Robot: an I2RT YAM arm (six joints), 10 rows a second.
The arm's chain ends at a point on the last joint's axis. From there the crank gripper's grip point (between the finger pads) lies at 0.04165 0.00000 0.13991 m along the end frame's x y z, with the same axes.
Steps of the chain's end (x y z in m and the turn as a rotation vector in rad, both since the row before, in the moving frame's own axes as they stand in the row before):
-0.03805, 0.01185, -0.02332, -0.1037, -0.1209, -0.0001
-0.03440, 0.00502, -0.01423, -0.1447, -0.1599, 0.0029
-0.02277, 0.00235, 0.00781, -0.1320, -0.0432, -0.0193
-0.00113, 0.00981, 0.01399, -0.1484, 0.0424, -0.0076
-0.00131, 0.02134, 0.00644, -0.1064, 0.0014, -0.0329
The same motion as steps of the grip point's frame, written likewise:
-0.05520, 0.02655, -0.02008, -0.1037, -0.1209, -0.0001
-0.05716, 0.02568, -0.01087, -0.1447, -0.1599, 0.0029
-0.02866, 0.02013, 0.00831, -0.1320, -0.0432, -0.0193
0.00482, 0.03002, 0.01059, -0.1484, 0.0424, -0.0076
-0.00089, 0.03482, 0.00566, -0.1064, 0.0014, -0.0329

